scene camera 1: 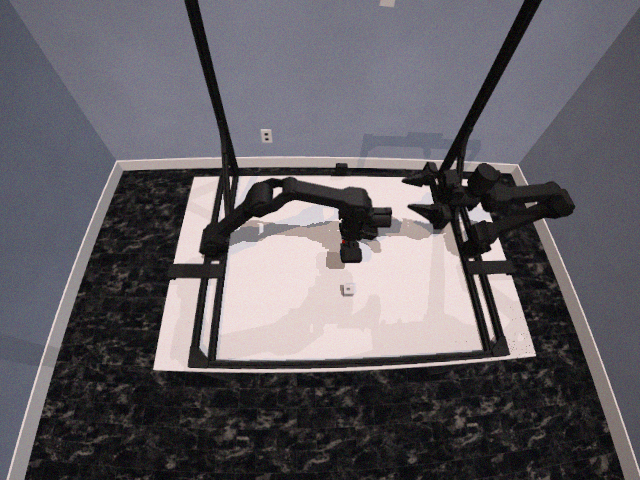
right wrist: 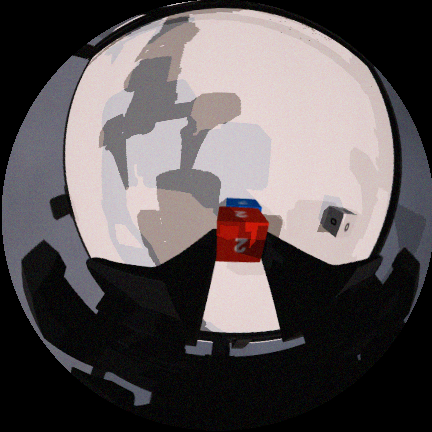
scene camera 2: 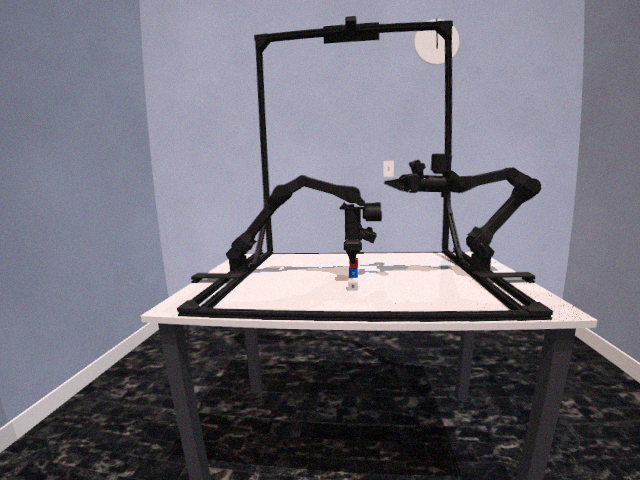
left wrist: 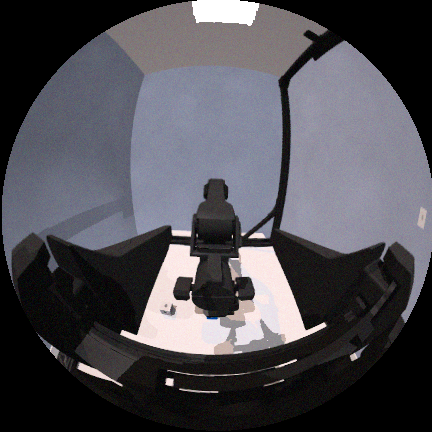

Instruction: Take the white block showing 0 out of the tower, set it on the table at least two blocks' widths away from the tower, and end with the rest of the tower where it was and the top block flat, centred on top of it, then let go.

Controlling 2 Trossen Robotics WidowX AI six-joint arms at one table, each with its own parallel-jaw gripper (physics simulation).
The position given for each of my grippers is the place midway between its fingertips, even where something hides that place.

I see my left gripper [scene camera 1: 404, 192], my right gripper [scene camera 1: 346, 246] and a red block showing 2 [right wrist: 241, 231].
My left gripper is seen too in scene camera 2 [scene camera 2: 385, 182] and in the left wrist view [left wrist: 222, 232]. My right gripper also shows in the right wrist view [right wrist: 238, 234], in scene camera 2 [scene camera 2: 353, 262] and in the left wrist view [left wrist: 213, 306].
